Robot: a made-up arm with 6 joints.
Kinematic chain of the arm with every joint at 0, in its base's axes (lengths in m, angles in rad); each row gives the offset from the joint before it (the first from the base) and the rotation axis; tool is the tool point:
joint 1: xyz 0 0 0.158 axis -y
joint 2: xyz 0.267 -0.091 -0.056 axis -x
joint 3: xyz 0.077 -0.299 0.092 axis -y
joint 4: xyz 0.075 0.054 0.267 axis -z
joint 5: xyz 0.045 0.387 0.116 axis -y
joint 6: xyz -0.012 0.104 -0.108 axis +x
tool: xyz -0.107 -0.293 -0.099
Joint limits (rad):
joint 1: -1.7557..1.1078
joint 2: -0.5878..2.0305
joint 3: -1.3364..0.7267
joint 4: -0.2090..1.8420
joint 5: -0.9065..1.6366
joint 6: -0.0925..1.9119
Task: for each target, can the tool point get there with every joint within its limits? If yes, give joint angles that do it. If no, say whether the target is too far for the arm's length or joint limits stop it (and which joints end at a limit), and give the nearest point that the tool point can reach.
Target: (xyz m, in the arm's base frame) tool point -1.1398 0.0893 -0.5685
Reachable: no: joint limits stop it (at a limit: joint 1, joint 2, joint 3, joint 5, joint 6) | nearest point -0.9477 0.0026 -0.5026 | short by 0.221 m
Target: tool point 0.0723 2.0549 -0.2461
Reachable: no: too far | nearest point 0.1377 0.9254 -0.5515 | short by 1.172 m
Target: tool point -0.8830 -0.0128 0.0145
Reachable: no: joint limits stop it (at a limit: joint 1, joint 2, joint 5, joint 6) | nearest point -0.7199 0.0340 -0.0200 | short by 0.173 m
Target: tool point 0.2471 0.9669 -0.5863
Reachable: no: joint limits stop it (at a limit: joint 2, joint 5, joint 6) | nearest point 0.2388 0.9129 -0.5614 | short by 0.060 m
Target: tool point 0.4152 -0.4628 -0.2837
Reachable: yes | joints -0.6058 1.0030 -1.1519 0.6851 0.8850 0.7860
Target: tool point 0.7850 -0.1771 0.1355
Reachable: yes | joints 0.0856 1.8260 -0.4802 0.2560 0.9491 0.9050
